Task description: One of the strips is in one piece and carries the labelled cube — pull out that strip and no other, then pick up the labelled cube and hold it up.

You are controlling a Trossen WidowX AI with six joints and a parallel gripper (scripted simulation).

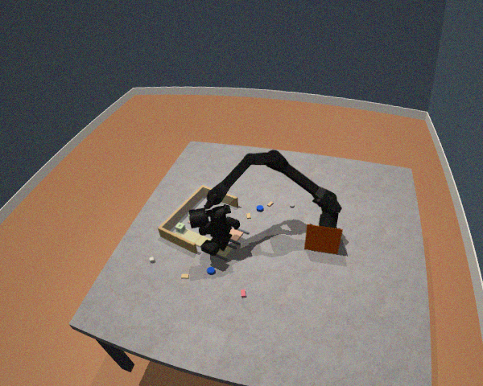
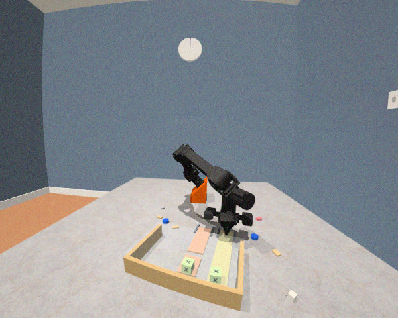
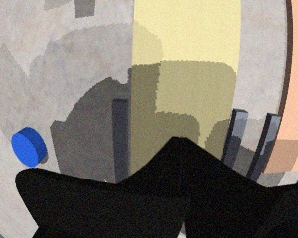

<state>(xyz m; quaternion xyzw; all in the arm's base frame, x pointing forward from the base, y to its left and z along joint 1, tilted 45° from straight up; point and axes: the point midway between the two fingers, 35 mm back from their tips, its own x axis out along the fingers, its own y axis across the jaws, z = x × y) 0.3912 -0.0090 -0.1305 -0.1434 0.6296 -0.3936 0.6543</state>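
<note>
My gripper tip is now 12 cm past the pink block and 19 cm to the right of it.
</note>
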